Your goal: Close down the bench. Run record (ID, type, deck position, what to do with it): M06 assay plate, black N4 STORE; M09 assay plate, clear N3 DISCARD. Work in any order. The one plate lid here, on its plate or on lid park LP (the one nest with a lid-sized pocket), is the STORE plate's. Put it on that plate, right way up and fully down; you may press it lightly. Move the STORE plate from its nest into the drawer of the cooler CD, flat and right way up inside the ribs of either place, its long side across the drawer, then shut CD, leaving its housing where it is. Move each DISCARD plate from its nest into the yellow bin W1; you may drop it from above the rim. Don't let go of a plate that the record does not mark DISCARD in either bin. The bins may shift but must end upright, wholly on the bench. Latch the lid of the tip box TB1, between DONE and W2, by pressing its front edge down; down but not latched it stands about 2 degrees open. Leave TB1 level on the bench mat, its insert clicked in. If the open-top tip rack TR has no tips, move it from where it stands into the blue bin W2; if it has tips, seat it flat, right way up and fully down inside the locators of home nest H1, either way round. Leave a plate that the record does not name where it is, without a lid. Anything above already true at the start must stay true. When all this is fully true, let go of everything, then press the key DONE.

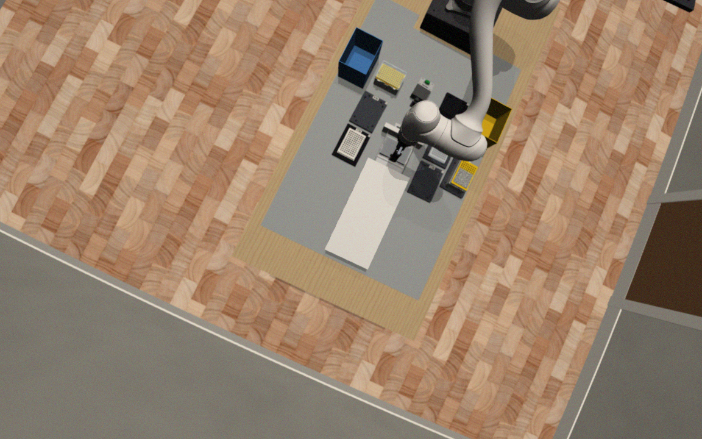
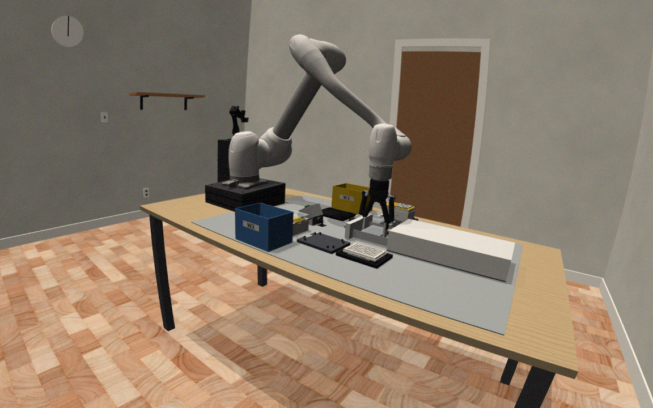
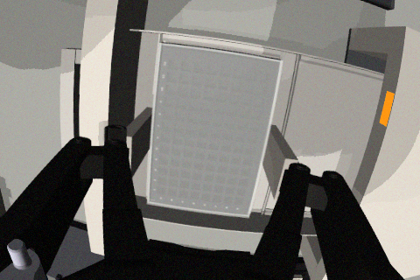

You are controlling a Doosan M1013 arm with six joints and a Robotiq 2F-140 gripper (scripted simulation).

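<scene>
The grey plate lid lies 10 mm below my hand. Round my hand: nest N3: 200 mm to the left, 90 mm behind, 40 mm below; then white plate: 200 mm to the right, 40 mm ahead, 20 mm below; then nest N1: 180 mm to the left, 90 mm ahead, 40 mm below.
</scene>
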